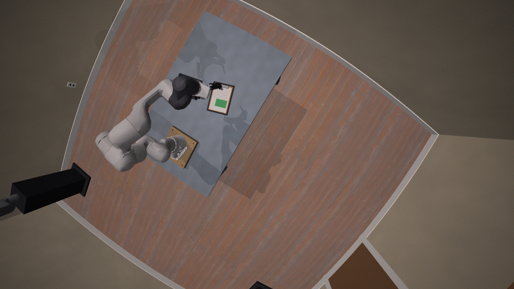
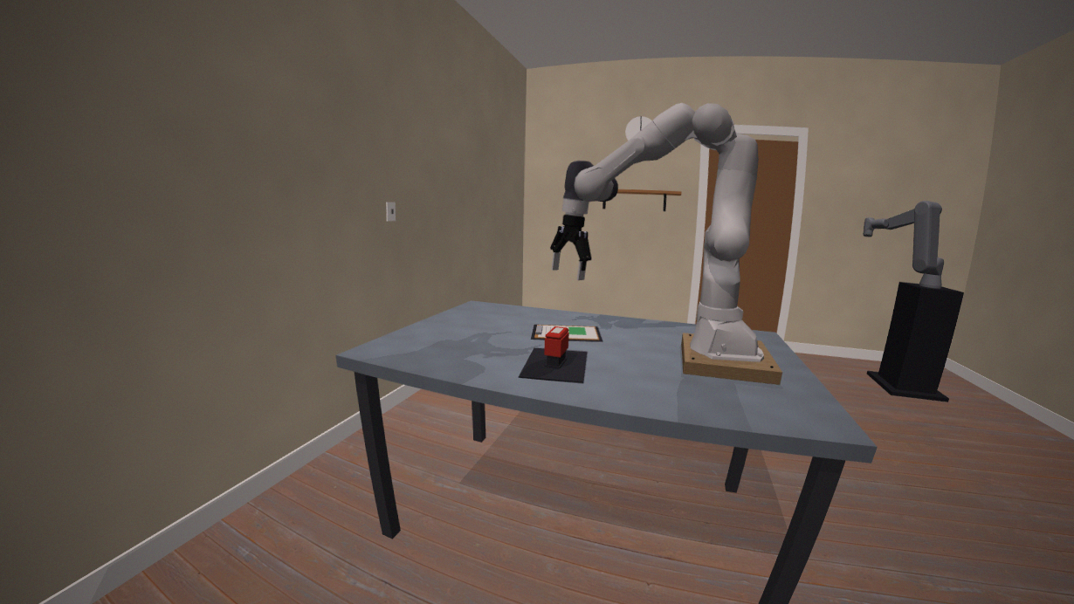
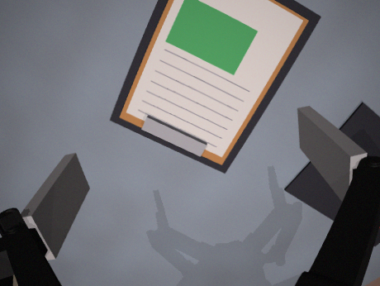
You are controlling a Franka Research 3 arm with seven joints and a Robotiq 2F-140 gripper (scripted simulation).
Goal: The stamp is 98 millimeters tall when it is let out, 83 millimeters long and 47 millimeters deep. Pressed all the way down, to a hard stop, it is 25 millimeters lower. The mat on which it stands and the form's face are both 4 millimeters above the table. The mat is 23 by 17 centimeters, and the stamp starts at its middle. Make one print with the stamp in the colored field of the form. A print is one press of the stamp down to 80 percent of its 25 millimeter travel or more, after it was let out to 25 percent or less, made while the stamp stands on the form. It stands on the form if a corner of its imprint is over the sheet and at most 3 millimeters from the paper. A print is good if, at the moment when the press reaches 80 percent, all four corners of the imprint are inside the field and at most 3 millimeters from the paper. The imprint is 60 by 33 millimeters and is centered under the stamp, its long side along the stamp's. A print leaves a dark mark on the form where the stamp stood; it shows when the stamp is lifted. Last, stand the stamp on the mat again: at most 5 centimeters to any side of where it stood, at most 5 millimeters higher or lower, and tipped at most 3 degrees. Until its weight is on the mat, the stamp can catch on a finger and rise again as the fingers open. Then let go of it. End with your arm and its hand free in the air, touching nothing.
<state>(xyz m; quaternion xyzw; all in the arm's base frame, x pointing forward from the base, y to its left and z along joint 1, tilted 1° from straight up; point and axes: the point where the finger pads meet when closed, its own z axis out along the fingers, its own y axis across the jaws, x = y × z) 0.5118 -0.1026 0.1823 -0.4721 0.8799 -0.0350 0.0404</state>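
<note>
Now: the red stamp 31 cm to the left of my hand, 17 cm below it and 7 cm behind it. Round my hand: black mat: 31 cm to the left, 22 cm below, 7 cm behind.
</note>
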